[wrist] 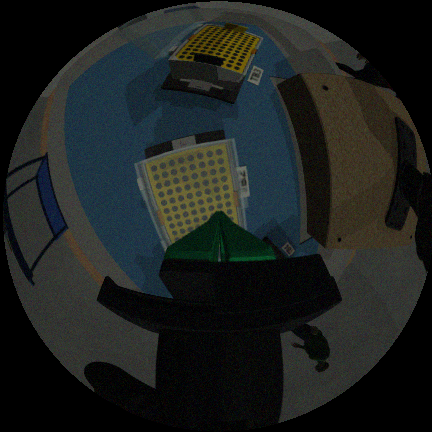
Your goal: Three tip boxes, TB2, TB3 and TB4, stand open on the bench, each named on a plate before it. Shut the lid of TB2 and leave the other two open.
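Frame: origin at the arm's base, x ahead, y left, z up, level; millimetres.
Seen in the pictures: gripper, fingertip midpoint: (218, 216).
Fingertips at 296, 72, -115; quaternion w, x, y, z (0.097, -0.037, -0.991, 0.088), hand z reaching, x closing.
Observation:
Pixels of each thing's top centre, then the offset from my fingertips to it, as dx, dy, dz. "*": a spot on its surface instead. Level surfaces: height alone.
- plate TB3, surface spot: (255, 75) * -90, -191, -76
- second tip box, middle of its top: (211, 211) +6, -5, -1
- third plate, surface spot: (288, 248) * -155, +141, -76
- blue mat, its level: dz -78
A tip box (216, 47) with a bright, uncovered yellow rack stands at the top of the wrist view, beside the plate TB3 (255, 75). A second tip box (192, 182) is in the middle; a clear lid appears to lie over its paler yellow rack. Its plate (243, 181) is at its right side, too blurred to read surely. A third plate (288, 248) shows at the lower right, beside a dark corner; its box is mostly hidden behind the gripper. My gripper (218, 216) is shut and empty, its green fingers over the near part of the middle box; contact cannot be told.
The boxes stand on a blue mat (100, 150). A large brown block (355, 165) with a dark side stands at the right, with a black handle-like part (401, 175) on it. A blue-framed object (50, 195) is at the left. A small figure (316, 346) shows at the lower right.

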